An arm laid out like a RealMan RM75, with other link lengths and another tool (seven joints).
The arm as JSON. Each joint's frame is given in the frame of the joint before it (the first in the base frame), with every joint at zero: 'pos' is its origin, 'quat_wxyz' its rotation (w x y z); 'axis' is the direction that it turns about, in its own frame. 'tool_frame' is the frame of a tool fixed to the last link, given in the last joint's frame.
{
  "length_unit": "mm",
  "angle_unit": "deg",
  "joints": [
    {
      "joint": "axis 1",
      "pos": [
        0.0,
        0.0,
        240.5
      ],
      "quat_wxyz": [
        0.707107,
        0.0,
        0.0,
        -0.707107
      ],
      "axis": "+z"
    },
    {
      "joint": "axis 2",
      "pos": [
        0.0,
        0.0,
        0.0
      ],
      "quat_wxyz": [
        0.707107,
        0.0,
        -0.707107,
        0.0
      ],
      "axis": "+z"
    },
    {
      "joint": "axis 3",
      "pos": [
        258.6,
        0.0,
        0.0
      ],
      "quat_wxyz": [
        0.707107,
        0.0,
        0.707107,
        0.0
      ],
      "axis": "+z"
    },
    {
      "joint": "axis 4",
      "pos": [
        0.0,
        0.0,
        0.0
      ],
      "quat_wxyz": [
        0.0,
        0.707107,
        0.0,
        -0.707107
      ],
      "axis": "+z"
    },
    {
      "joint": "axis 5",
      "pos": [
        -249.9,
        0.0,
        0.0
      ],
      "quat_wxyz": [
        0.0,
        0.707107,
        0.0,
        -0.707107
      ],
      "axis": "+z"
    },
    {
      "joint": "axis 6",
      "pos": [
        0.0,
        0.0,
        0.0
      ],
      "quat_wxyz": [
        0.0,
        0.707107,
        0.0,
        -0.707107
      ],
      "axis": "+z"
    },
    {
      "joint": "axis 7",
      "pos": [
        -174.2,
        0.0,
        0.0
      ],
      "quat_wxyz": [
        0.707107,
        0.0,
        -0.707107,
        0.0
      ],
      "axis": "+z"
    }
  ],
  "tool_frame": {
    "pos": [
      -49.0,
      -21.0,
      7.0
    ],
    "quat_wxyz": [
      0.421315,
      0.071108,
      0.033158,
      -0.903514
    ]
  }
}
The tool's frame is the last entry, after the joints.
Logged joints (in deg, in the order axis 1, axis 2, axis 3, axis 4, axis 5, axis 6, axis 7), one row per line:
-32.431 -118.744 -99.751 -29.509 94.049 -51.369 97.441
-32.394 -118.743 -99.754 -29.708 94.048 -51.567 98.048
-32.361 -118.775 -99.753 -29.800 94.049 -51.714 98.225
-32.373 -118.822 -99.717 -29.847 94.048 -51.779 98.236
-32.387 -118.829 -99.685 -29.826 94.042 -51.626 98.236
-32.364 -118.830 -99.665 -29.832 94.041 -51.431 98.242
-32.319 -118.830 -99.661 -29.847 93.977 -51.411 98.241
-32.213 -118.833 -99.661 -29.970 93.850 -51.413 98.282
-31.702 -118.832 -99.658 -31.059 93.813 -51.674 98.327
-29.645 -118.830 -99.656 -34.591 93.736 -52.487 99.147
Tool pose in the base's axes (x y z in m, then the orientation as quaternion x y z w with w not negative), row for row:
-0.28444 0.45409 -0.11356 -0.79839 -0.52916 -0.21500 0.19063
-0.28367 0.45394 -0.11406 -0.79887 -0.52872 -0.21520 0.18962
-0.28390 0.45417 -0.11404 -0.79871 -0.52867 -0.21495 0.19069
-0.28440 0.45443 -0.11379 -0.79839 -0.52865 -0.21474 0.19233
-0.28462 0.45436 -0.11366 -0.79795 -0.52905 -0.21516 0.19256
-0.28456 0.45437 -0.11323 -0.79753 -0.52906 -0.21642 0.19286
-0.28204 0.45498 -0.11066 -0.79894 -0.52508 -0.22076 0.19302
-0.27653 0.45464 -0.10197 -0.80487 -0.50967 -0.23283 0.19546
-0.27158 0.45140 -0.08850 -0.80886 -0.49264 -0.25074 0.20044
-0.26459 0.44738 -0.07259 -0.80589 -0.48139 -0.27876 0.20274
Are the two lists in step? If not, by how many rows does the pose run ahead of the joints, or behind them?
The pose runs 2 rows ahead of the joints: the pose in row i belongs to the joints in row i + 2.
